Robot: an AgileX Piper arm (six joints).
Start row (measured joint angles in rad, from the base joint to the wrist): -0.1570 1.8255 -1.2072 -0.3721 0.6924 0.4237
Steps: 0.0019 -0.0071 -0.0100 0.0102 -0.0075 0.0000; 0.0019 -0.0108 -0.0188 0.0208 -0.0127 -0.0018; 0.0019 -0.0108 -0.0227 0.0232 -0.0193 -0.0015; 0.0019 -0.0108 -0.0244 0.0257 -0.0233 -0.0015; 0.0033 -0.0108 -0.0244 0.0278 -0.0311 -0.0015; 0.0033 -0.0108 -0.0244 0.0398 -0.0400 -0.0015; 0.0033 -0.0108 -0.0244 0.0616 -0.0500 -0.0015; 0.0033 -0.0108 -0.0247 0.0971 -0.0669 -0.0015; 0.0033 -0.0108 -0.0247 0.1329 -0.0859 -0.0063; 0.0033 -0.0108 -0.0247 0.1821 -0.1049 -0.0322; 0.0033 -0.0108 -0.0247 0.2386 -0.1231 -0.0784; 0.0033 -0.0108 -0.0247 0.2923 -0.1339 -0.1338; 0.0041 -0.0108 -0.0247 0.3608 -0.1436 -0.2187; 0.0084 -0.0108 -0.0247 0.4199 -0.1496 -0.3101; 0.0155 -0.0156 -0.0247 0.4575 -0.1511 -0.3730; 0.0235 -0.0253 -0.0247 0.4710 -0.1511 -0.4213; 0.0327 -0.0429 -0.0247 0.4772 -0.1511 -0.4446; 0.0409 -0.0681 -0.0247 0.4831 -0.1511 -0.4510; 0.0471 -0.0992 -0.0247 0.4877 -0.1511 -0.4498
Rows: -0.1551 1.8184 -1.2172 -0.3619 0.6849 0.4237; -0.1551 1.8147 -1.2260 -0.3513 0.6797 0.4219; -0.1551 1.8147 -1.2299 -0.3489 0.6731 0.4222; -0.1551 1.8147 -1.2316 -0.3464 0.6691 0.4222; -0.1537 1.8147 -1.2316 -0.3443 0.6613 0.4222; -0.1537 1.8147 -1.2316 -0.3323 0.6524 0.4222; -0.1537 1.8147 -1.2316 -0.3105 0.6424 0.4222; -0.1537 1.8147 -1.2319 -0.2750 0.6255 0.4222; -0.1537 1.8147 -1.2319 -0.2392 0.6065 0.4174; -0.1537 1.8147 -1.2319 -0.1900 0.5875 0.3915; -0.1537 1.8147 -1.2319 -0.1335 0.5693 0.3453; -0.1537 1.8147 -1.2319 -0.0798 0.5585 0.2899; -0.1529 1.8147 -1.2319 -0.0113 0.5488 0.2050; -0.1486 1.8147 -1.2319 0.0478 0.5428 0.1136; -0.1415 1.8099 -1.2319 0.0854 0.5413 0.0507; -0.1335 1.8002 -1.2319 0.0989 0.5413 0.0024; -0.1243 1.7826 -1.2319 0.1051 0.5413 -0.0209; -0.1161 1.7574 -1.2319 0.1110 0.5413 -0.0273; -0.1099 1.7263 -1.2319 0.1156 0.5413 -0.0261
